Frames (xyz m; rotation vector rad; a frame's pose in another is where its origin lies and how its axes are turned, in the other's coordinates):
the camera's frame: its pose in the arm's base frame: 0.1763 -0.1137 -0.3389 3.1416 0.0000 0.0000
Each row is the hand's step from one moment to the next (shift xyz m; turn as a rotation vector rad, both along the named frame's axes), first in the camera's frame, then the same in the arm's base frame.
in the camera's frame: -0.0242 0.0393 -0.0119 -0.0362 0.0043 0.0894
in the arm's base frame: -0.0242 -0.0393 0.0119 -0.0362 -0.0043 -0.0894
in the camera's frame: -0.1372 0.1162 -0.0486 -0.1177 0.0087 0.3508
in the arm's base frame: -0.1372 -0.1162 0.0486 -0.1177 -0.0087 -0.3508
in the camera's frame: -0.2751 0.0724 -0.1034 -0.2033 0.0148 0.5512
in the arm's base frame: -0.2751 -0.0724 0.1034 -0.2033 -0.0148 -0.5512
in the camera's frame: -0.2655 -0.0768 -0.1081 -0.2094 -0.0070 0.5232
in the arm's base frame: -0.2655 0.0768 0.1081 -0.2094 0.0070 -0.5232
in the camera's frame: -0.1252 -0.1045 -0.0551 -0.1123 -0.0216 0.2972
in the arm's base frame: -0.1252 0.1045 0.0551 -0.1123 0.0216 -0.2972
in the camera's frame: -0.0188 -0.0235 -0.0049 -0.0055 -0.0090 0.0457
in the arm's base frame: -0.0188 0.0235 0.0049 -0.0055 0.0090 -0.0457
